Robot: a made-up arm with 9 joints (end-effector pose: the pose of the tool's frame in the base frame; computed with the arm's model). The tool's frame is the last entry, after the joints.
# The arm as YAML. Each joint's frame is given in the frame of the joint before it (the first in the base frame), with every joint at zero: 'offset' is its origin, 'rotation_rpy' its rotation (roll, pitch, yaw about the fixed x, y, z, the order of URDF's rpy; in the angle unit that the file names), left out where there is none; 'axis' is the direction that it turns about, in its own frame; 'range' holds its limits. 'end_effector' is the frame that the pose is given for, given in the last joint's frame.
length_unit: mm
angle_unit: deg
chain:
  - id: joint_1
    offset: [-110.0, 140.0, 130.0]
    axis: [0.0, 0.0, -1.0]
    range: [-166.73, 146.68]
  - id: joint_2
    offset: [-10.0, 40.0, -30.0]
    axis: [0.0, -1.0, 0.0]
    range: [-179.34, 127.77]
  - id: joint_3
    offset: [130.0, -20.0, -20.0]
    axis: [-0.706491, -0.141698, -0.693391]
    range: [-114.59, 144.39]
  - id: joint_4
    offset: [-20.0, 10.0, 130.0]
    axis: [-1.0, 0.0, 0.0]
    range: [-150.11, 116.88]
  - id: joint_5
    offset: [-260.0, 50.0, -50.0]
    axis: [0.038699, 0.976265, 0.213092]
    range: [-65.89, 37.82]
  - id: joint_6
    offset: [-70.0, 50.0, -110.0]
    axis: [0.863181, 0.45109, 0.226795]
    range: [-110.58, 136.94]
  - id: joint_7
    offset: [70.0, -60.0, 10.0]
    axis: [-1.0, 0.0, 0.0]
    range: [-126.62, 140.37]
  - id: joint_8
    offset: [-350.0, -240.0, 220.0]
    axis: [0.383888, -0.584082, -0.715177]
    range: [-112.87, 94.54]
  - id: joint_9
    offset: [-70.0, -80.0, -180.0]
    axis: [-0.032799, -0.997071, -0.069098]
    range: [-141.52, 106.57]
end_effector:
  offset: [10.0, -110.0, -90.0]
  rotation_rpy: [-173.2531, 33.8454, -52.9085]
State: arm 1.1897 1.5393 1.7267 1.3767 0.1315 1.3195 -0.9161 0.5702 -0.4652
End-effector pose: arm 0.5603 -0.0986 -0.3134 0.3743 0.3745 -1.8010
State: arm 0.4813 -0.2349 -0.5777 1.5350 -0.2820 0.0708 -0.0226 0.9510 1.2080
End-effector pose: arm -0.5306 -0.3205 0.3929 -1.8214 0.3887 -1.8811
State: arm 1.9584 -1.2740 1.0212 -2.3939 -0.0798 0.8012 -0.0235 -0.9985 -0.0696
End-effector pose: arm 0.7454 0.2472 -0.1947 -0.6298 1.0206 -0.7187
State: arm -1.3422 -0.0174 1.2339 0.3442 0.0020 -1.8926 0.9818 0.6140 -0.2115
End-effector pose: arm -0.6446 -0.0979 -0.4938 -0.2490 -0.3378 2.6847
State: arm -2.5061 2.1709 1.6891 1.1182 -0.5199 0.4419 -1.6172 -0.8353 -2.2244
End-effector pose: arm -0.4804 0.2921 -0.5043 1.8061 1.2376 -1.2536
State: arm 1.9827 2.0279 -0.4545 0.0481 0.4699 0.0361 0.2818 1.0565 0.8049
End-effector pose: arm -0.5924 0.2470 -0.1563 0.7184 -0.3949 2.5790
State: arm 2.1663 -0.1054 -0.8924 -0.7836 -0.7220 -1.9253 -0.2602 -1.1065 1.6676
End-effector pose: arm 0.1027 0.8253 0.3213 0.4912 -2.4735 0.9518
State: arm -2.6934 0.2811 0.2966 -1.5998 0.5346 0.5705 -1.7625 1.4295 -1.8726
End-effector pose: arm 0.3364 -0.3033 0.1160 -2.0139 -1.3563 -0.5149
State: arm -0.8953 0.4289 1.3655 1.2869 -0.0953 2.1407 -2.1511 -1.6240 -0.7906
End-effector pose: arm -0.4653 0.4985 -0.5808 -2.2224 -1.0044 0.6899
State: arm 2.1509 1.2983 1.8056 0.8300 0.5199 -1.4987 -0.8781 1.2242 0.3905
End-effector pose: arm 0.3095 -0.3129 -0.0564 -1.0473 -0.4571 0.3144
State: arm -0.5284 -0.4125 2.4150 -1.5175 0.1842 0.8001 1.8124 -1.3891 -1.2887
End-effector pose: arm -0.5088 0.4678 0.0079 -0.4189 -1.6612 -0.6604
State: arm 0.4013 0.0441 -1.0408 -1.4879 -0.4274 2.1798 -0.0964 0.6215 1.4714
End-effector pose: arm -0.6742 0.3577 0.5151 1.1957 0.1468 1.8972
